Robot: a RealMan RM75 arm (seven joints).
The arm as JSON. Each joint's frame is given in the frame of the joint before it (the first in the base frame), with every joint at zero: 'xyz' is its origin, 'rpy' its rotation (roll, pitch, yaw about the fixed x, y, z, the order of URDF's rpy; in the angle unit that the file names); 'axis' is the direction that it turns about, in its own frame. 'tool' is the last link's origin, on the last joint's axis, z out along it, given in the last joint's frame.
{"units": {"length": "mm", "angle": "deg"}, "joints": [
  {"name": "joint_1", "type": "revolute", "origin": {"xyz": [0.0, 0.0, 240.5], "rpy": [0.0, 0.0, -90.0]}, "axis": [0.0, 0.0, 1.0]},
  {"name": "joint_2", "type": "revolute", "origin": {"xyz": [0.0, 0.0, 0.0], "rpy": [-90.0, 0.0, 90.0]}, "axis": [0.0, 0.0, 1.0]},
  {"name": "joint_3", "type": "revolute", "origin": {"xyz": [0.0, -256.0, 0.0], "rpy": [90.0, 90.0, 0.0]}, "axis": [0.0, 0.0, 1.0]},
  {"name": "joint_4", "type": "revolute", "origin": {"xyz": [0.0, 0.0, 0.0], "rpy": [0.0, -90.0, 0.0]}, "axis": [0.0, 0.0, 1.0]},
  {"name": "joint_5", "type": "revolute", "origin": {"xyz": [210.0, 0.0, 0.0], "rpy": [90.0, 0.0, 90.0]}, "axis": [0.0, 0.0, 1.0]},
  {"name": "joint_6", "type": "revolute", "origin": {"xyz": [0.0, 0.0, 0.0], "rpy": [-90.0, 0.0, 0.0]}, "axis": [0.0, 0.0, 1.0]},
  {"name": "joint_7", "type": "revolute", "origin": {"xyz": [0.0, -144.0, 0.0], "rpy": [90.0, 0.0, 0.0]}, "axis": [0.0, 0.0, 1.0]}
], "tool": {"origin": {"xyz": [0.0, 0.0, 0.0], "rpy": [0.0, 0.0, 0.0]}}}
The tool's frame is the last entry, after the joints.
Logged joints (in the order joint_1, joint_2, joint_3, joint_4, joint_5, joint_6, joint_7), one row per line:
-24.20 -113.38 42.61 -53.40 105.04 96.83 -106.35
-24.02 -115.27 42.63 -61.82 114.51 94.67 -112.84
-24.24 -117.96 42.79 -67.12 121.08 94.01 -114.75
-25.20 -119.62 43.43 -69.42 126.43 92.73 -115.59
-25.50 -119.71 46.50 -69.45 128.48 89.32 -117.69
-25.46 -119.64 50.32 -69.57 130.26 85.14 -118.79
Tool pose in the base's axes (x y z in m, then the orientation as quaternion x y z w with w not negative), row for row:
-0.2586 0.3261 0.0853 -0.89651 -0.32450 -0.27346 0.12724
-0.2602 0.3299 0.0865 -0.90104 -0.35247 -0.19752 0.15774
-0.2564 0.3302 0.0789 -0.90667 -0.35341 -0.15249 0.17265
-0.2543 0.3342 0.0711 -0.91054 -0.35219 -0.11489 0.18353
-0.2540 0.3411 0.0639 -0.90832 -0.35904 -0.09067 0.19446
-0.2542 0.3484 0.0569 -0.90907 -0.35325 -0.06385 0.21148
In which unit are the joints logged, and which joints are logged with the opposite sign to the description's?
The joints are logged in degrees. Opposite sign: joint_4.
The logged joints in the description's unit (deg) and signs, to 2 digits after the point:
-24.20 -113.38 42.61 53.40 105.04 96.83 -106.35
-24.02 -115.27 42.63 61.82 114.51 94.67 -112.84
-24.24 -117.96 42.79 67.12 121.08 94.01 -114.75
-25.20 -119.62 43.43 69.42 126.43 92.73 -115.59
-25.50 -119.71 46.50 69.45 128.48 89.32 -117.69
-25.46 -119.64 50.32 69.57 130.26 85.14 -118.79

